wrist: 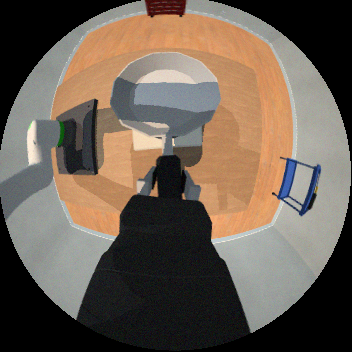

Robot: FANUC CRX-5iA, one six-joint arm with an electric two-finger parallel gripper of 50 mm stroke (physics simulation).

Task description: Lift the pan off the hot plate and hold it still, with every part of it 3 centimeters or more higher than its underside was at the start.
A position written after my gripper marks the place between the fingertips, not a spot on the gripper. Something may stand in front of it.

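You'd see my gripper (pixel 168 174) here, and along with it there's a grey pan (pixel 166 94) and a square hot plate (pixel 194 138).
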